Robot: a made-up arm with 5 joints.
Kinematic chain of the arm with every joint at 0, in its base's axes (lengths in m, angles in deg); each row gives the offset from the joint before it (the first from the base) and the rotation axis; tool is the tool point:
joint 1: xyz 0 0 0.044 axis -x
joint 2: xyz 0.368 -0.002 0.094 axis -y
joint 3: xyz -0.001 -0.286 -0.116 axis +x
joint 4: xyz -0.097 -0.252 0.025 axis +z
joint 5: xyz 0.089 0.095 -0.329 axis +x
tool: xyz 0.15 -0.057 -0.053
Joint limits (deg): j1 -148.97..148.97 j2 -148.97..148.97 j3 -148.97..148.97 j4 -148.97..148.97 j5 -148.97..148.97
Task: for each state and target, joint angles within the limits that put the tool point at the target. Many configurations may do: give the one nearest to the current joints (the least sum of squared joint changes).
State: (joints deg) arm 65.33 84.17 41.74 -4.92 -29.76
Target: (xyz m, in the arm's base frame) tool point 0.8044 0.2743 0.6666
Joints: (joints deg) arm 76.11 113.84 16.32 -30.71 -26.33
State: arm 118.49 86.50 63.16 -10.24 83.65
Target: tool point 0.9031 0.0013 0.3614
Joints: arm 113.44 49.94 31.31 -25.10 80.03
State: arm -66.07 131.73 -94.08 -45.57 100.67
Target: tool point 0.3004 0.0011 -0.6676
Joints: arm -111.51 119.12 -77.98 -17.31 103.90
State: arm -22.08 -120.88 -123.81 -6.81 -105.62
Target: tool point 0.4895 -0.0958 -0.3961
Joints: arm -57.69 -122.74 -108.52 -21.18 -98.07
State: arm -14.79 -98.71 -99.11 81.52 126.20
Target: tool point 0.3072 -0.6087 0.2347
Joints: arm -5.88 -93.24 -105.97 65.17 140.61
